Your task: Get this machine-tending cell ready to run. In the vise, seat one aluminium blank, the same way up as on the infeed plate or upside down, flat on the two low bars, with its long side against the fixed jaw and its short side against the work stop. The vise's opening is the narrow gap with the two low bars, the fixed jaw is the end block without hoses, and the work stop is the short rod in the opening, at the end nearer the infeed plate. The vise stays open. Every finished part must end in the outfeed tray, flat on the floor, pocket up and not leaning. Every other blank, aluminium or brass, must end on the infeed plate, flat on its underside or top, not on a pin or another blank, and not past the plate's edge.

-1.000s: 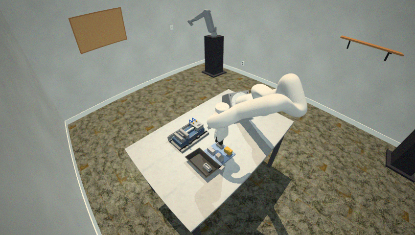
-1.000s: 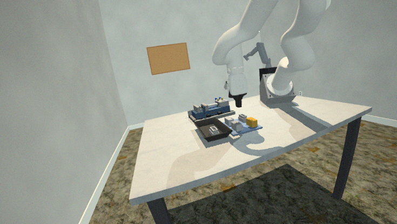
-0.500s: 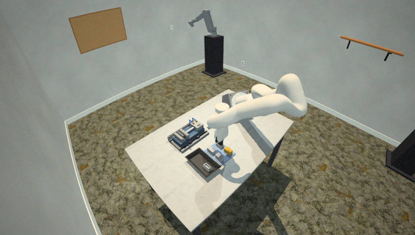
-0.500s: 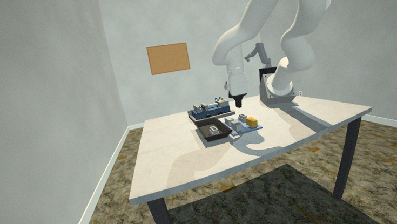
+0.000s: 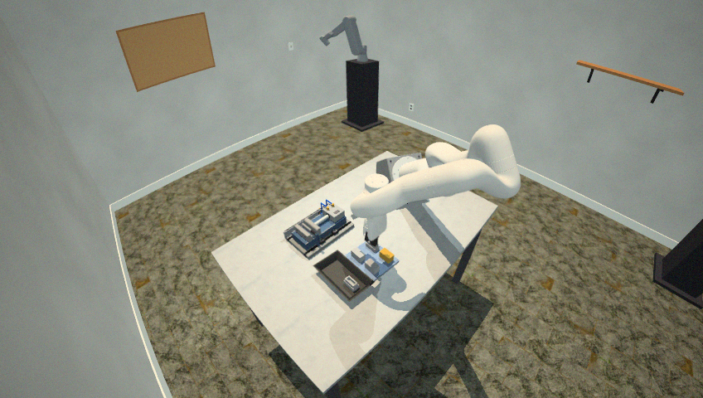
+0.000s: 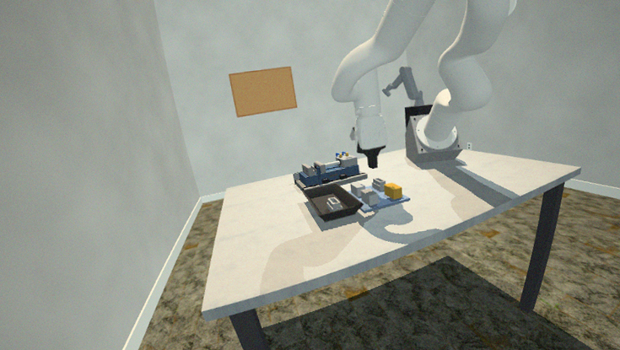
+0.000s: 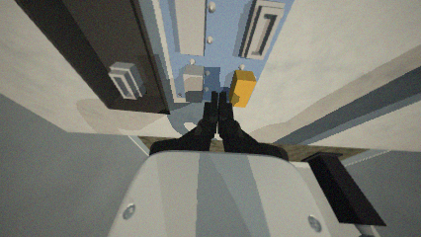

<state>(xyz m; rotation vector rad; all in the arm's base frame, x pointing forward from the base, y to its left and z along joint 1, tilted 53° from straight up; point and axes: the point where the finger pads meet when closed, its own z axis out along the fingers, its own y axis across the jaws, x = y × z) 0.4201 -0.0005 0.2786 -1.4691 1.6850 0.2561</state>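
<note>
Right now my hand is 11 cm above the brass blank, 5 cm past it and 4 cm to the right of it. The rest, counted from my hand: blue vise (30 cm to the right, 9 cm below, 7 cm ahead).
</note>
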